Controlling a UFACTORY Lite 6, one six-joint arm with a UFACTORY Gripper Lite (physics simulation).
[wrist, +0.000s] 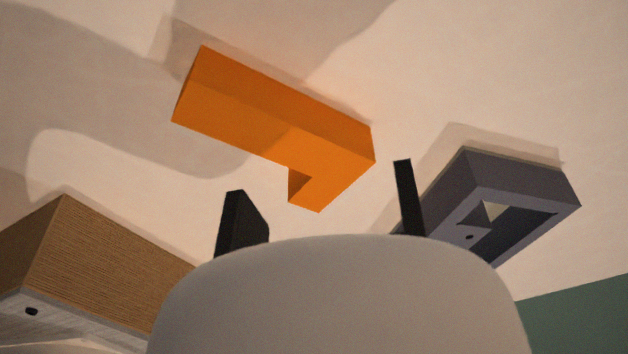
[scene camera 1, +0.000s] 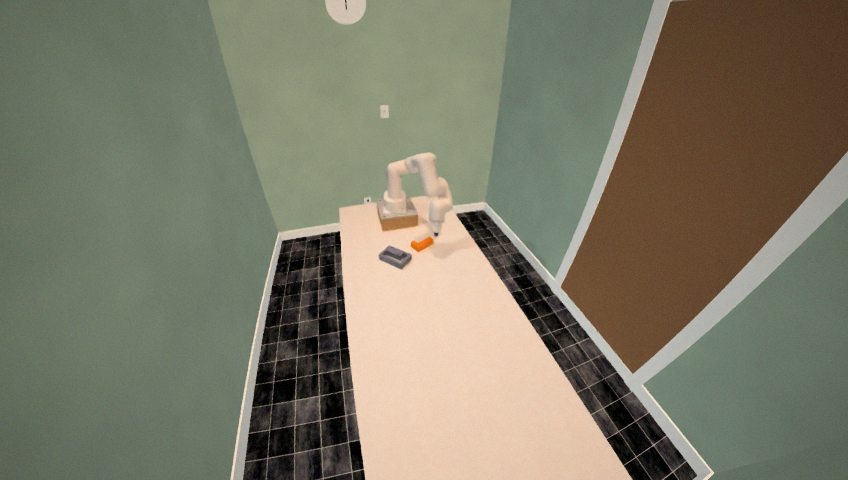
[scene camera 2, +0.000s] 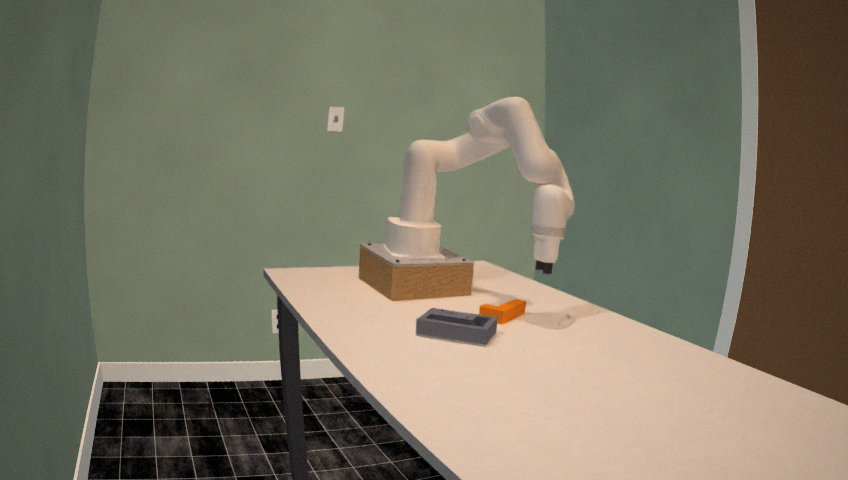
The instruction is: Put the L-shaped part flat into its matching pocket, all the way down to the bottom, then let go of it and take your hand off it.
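Pixels of known places: hand, its tool point: (wrist: pixel 324 229) (scene camera 1: pixel 435 231) (scene camera 2: pixel 543 267); arm's base, origin of its link: (scene camera 1: pixel 395 207) (scene camera 2: pixel 413 253).
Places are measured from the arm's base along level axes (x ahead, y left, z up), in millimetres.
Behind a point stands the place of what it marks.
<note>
The orange L-shaped part (scene camera 1: pixel 421 244) @(z -59, x 286, y 140 mm) (scene camera 2: pixel 503 311) @(z -61, x 308, y 122 mm) (wrist: pixel 280 120) @(z -59, x 273, y 169 mm) lies flat on the table, beside the grey block and apart from it. The dark grey block (scene camera 1: pixel 389 261) @(z -67, x 400, y -26 mm) (scene camera 2: pixel 455 333) @(z -70, x 407, y -17 mm) (wrist: pixel 520 172) @(z -74, x 403, y 60 mm) has the L-shaped pocket in its top; part of the pocket shows in the wrist view, and part of the block is hidden behind a finger and the gripper body. My gripper (scene camera 1: pixel 436 234) (scene camera 2: pixel 543 268) (wrist: pixel 318 175) @(z 35, x 306, y 210 mm) is open with nothing between its black fingers. It hangs above the table, to the right of the orange part in both scene views.
The white arm stands on a wooden base box (scene camera 1: pixel 399 222) @(z -43, x 95, y 25 mm) (scene camera 2: pixel 431 281) @(z -47, x 95, y 23 mm) (wrist: pixel 100 260) @(z -51, x 81, y 89 mm) at the back of the table (scene camera 1: pixel 452 356) @(z -89, x 908, y 210 mm) (scene camera 2: pixel 565 380) @(z -89, x 641, y 111 mm). The table's left edge runs near the grey block. Walls stand behind and to the right.
</note>
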